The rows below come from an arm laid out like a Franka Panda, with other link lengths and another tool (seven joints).
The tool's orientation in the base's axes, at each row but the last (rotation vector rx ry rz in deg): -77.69 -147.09 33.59; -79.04 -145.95 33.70; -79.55 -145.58 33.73; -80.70 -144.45 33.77; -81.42 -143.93 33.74; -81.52 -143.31 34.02; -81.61 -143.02 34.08; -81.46 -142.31 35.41; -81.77 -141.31 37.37
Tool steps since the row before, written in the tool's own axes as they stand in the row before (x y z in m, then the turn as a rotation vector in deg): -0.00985 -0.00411 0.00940 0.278 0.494 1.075; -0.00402 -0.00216 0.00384 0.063 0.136 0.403; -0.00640 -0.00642 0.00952 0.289 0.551 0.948; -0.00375 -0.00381 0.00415 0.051 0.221 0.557; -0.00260 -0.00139 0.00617 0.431 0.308 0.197; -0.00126 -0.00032 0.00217 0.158 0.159 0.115; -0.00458 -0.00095 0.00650 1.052 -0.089 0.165; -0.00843 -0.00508 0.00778 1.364 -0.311 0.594; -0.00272 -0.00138 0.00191 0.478 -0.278 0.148
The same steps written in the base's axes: -0.00064 -0.01261 -0.00654 -0.146 0.201 -1.190; -0.00075 -0.00539 -0.00245 -0.070 0.017 -0.424; -0.00471 -0.01087 -0.00570 -0.064 0.269 -1.100; -0.00243 -0.00599 -0.00201 -0.054 0.009 -0.599; -0.00193 -0.00436 -0.00490 -0.055 0.462 -0.321; -0.00039 -0.00175 -0.00178 0.000 0.180 -0.176; -0.00079 -0.00593 -0.00532 -0.669 0.823 -0.130; -0.00258 -0.01146 -0.00440 -1.164 0.884 -0.417; -0.00044 -0.00345 -0.00093 -0.513 0.253 -0.013
